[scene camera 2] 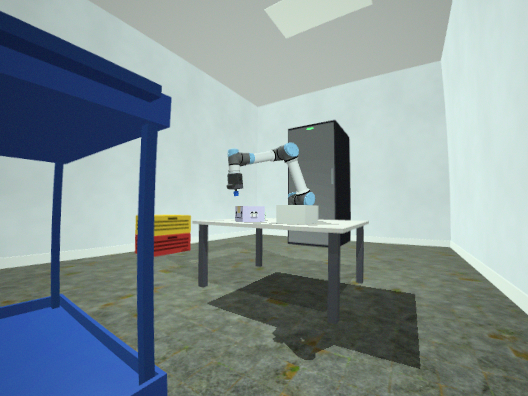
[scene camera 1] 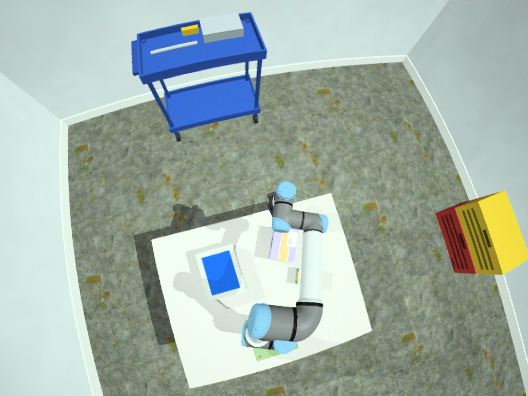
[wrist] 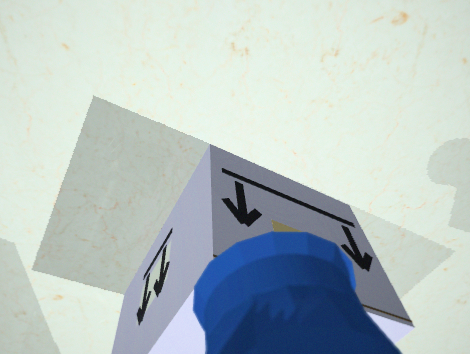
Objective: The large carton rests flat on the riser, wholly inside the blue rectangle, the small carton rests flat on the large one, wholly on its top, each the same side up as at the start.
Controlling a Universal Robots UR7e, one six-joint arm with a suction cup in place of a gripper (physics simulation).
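Observation:
I see a large carton (scene camera 1: 283, 247). There is also a white riser (scene camera 2: 285, 214), which rests on the table. From the wrist I see the large carton (wrist: 228, 199) too, and my suction cup (wrist: 280, 285), which carries nothing; the cup is 21 cm from the middle of the carton. As for the riser, it is out of frame in the wrist view.

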